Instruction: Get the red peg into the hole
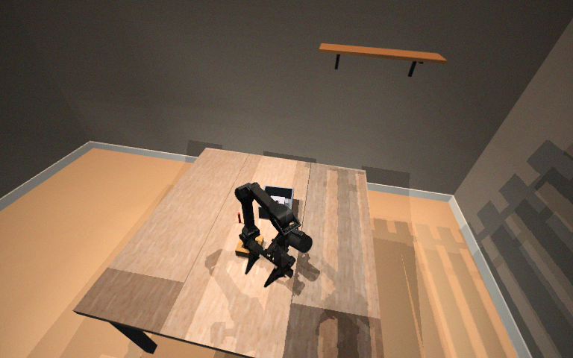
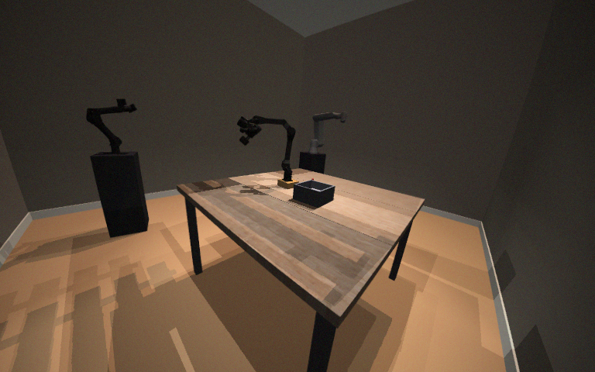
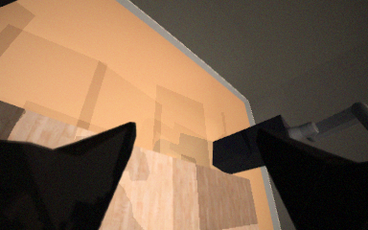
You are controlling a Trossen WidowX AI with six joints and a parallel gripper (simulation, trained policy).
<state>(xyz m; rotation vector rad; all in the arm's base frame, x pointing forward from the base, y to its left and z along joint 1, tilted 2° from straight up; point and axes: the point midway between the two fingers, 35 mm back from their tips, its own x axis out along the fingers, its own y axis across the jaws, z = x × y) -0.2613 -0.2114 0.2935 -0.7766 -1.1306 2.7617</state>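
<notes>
The red peg lies 420 mm ahead of my gripper tip, 340 mm to the left of it and 300 mm below it. From my gripper tip the other things lie so: dark box 610 mm ahead, 190 mm to the left, 310 mm below.
</notes>
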